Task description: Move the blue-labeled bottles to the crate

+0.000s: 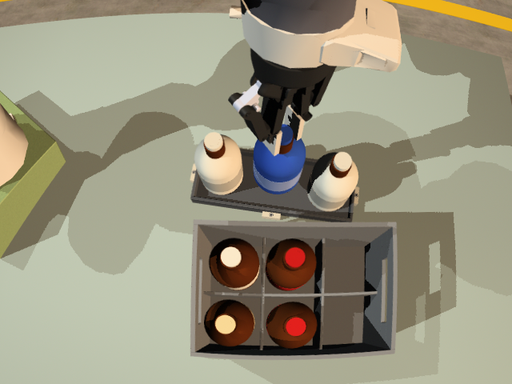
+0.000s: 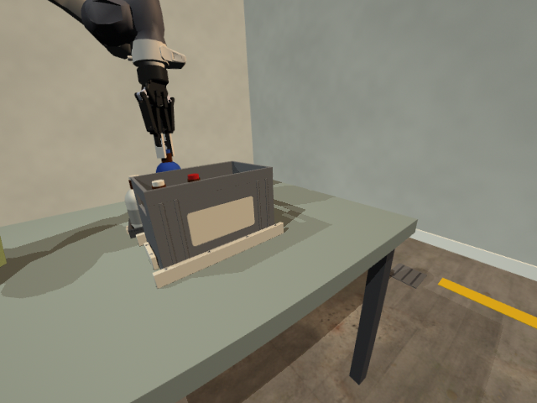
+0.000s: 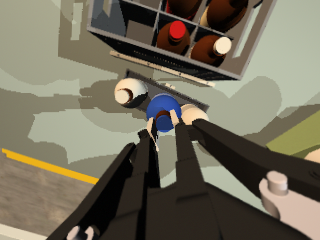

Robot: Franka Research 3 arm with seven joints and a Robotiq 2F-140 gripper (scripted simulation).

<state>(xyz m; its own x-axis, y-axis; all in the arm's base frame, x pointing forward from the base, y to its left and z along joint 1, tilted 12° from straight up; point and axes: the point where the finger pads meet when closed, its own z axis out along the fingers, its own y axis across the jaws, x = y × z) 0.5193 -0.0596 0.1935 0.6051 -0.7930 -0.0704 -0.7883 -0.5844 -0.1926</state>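
The blue-labeled bottle is 9 cm below my hand. The rest, counted from my hand: grey crate: 2 cm ahead, 20 cm to the right, 15 cm below; then cream-labeled bottle: 9 cm behind, 1 cm to the left, 15 cm below; then dark tray: 22 cm below.
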